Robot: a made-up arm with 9 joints. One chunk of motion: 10 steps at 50 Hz.
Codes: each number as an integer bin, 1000 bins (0 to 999) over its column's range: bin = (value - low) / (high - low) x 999, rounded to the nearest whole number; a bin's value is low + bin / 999 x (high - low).
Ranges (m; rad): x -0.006..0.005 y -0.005..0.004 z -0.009..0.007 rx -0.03..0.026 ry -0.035..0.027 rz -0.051..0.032
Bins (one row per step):
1: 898 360 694 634 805 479
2: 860 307 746 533 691 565
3: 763 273 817 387 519 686
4: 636 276 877 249 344 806
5: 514 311 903 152 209 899
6: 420 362 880 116 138 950
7: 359 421 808 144 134 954
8: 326 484 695 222 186 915
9: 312 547 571 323 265 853
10: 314 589 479 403 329 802
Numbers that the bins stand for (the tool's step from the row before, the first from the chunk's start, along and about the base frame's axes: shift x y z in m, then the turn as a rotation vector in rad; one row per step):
1: 0.00389 -0.00176 0.00212 0.00554 0.01496 -0.01120
2: 0.00347 -0.00223 0.00295 -0.00012 0.00788 -0.00406
3: 0.00240 -0.00254 0.00409 -0.00831 -0.00279 0.00599
4: 0.00100 -0.00251 0.00505 -0.01604 -0.01365 0.01596
5: -0.00034 -0.00220 0.00546 -0.02148 -0.02203 0.02369
6: -0.00138 -0.00174 0.00509 -0.02350 -0.02644 0.02793
7: -0.00205 -0.00121 0.00394 -0.02193 -0.02668 0.02826
8: -0.00241 -0.00064 0.00213 -0.01756 -0.02346 0.02502
9: -0.00256 -0.00007 0.00015 -0.01189 -0.01855 0.01987
10: -0.00254 0.00031 -0.00133 -0.00741 -0.01458 0.01563

